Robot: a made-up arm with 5 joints.
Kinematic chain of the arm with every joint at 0, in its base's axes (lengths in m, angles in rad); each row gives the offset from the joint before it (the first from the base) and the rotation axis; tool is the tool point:
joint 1: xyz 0 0 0.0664 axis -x
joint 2: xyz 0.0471 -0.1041 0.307 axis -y
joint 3: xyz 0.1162 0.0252 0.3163 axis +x
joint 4: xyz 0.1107 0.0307 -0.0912 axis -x
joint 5: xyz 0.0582 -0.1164 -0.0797 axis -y
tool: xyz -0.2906 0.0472 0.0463
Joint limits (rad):
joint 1: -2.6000..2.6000
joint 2: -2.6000..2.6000
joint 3: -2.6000..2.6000
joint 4: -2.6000..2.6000
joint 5: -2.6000..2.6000
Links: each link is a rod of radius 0.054 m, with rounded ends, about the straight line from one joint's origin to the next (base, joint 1, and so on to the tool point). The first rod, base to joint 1, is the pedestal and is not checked.
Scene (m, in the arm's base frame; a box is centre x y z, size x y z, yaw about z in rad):
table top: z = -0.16
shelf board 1: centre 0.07 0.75 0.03 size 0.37 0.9 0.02 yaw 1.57
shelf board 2: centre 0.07 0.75 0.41 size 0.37 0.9 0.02 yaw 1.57
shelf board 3: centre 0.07 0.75 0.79 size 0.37 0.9 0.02 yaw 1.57
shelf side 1: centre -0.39 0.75 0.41 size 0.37 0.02 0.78 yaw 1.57
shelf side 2: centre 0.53 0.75 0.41 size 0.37 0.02 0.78 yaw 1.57
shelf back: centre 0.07 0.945 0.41 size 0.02 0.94 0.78 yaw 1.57
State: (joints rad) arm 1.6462 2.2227 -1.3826 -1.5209 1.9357
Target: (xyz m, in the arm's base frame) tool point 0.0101 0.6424 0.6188
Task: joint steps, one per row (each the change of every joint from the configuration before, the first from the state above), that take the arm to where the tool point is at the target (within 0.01 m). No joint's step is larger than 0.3 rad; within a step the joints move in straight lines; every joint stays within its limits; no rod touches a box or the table.
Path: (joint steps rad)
1: -0.1625 0.1258 0.0238 -0.1934 -0.2068
2: -0.1625 0.1257 0.0239 -0.1935 -0.2068
3: -0.1626 0.1258 0.0238 -0.1934 -0.2067
4: -0.0177 -0.2274 -0.0966 0.2448 0.1239
5: -0.0178 -0.2274 -0.0966 0.2448 0.1240
6: -0.0178 -0.2274 -0.0966 0.2448 0.1240
7: 0.0642 -0.1087 -0.0076 0.0484 0.2277
8: 0.0642 -0.1086 -0.0077 0.0485 0.2276
9: 0.0642 -0.1087 -0.0077 0.0484 0.2277

